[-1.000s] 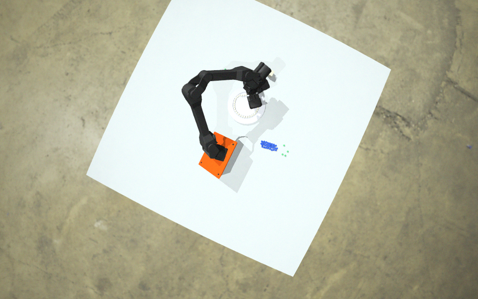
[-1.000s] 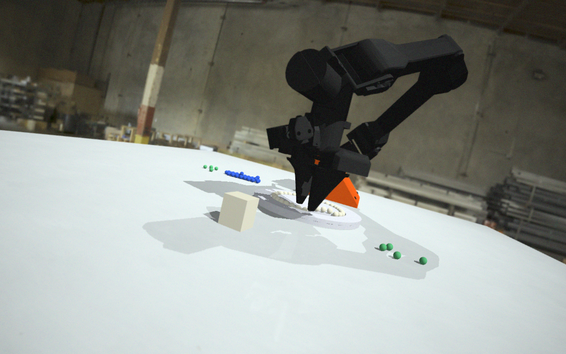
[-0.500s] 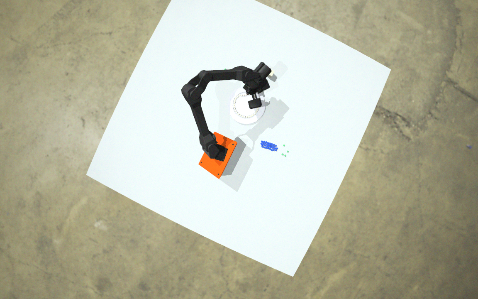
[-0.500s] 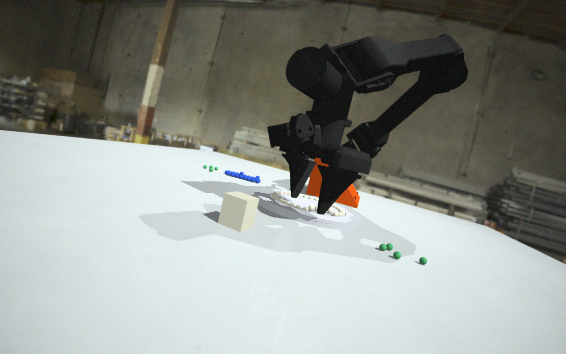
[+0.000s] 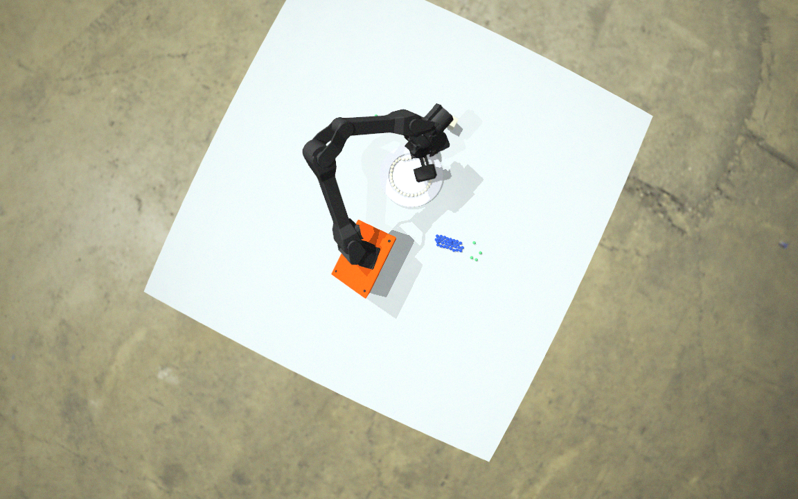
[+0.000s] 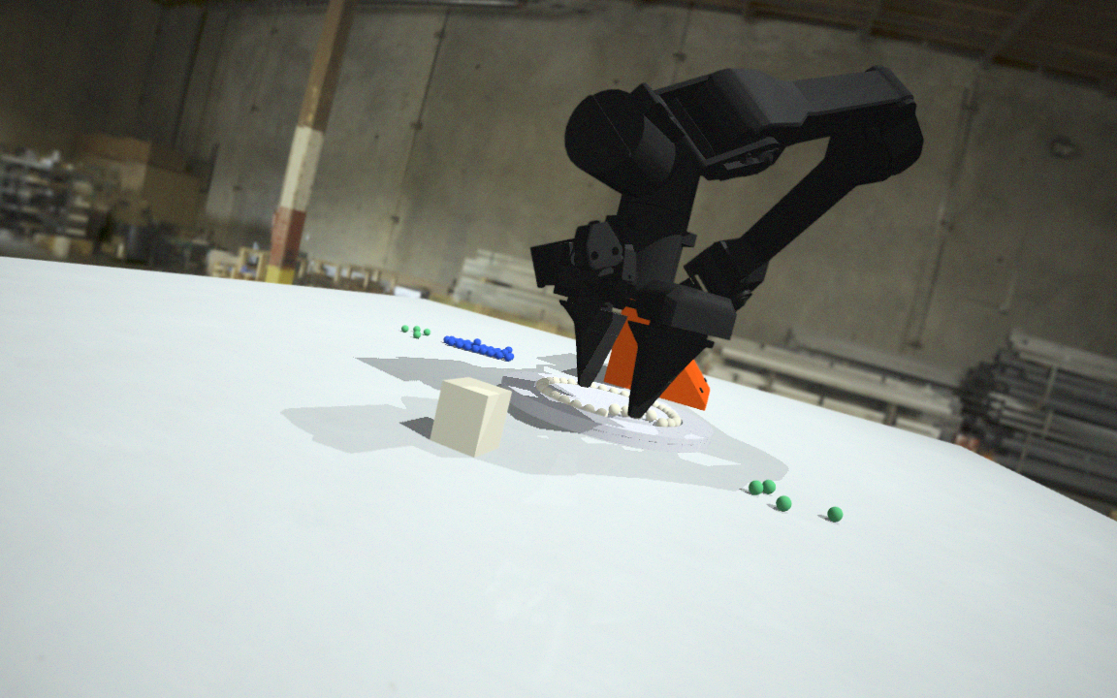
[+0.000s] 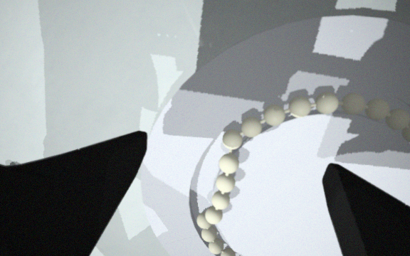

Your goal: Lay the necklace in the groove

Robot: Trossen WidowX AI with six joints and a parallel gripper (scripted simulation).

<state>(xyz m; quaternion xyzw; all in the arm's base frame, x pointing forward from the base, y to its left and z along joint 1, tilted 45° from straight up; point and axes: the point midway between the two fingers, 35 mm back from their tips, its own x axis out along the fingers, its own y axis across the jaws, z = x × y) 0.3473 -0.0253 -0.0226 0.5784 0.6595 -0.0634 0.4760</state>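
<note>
The round bead board lies 60 mm behind my gripper tip and 10 mm below it. Round my gripper tip: cream cube: 140 mm ahead, 70 mm to the right, 10 mm below.
</note>
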